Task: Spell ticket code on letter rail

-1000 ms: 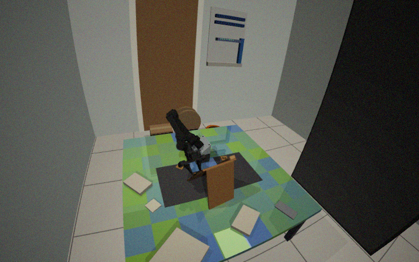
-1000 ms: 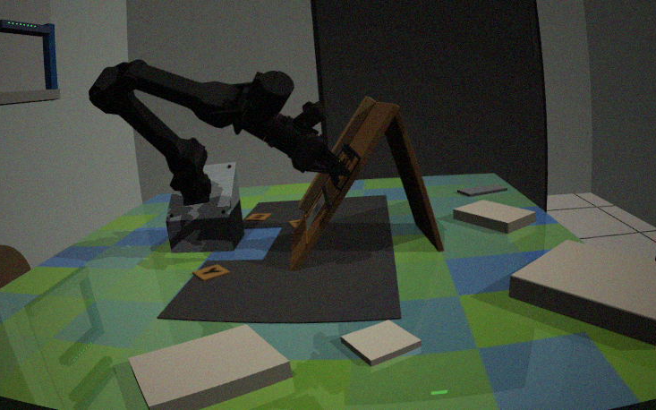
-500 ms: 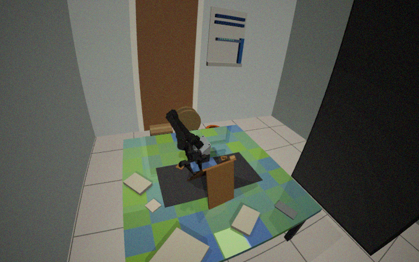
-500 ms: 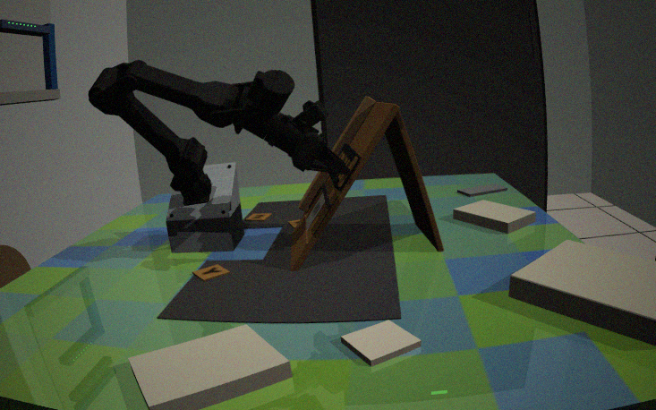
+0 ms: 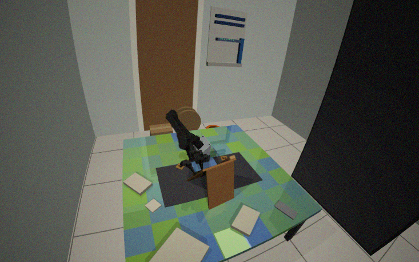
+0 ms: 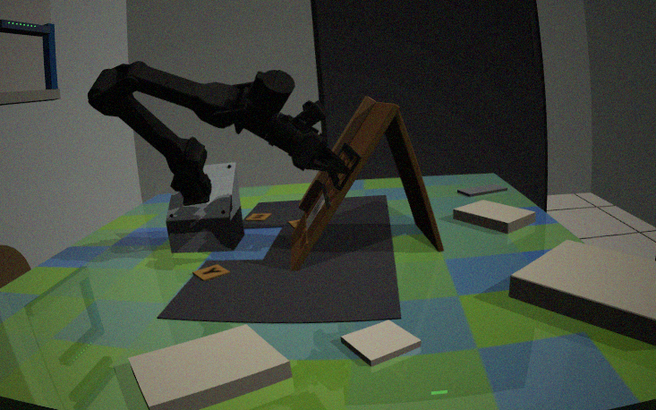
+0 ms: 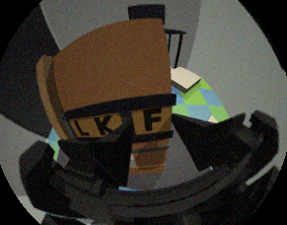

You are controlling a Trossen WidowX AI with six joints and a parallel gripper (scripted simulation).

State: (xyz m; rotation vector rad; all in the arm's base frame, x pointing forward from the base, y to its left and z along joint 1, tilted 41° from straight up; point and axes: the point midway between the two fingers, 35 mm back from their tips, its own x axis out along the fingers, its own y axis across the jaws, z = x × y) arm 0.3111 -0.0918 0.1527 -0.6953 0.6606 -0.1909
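Now: gripper tip right at the orange letter tile marked f. From my gripper tip the other things lie so: dark mat (130 mm behind, 150 mm to the left, 170 mm below); orange letter tile marked l (10 mm behind, 130 mm to the left); white ticket (60 mm behind, 80 mm to the left, 90 mm below).
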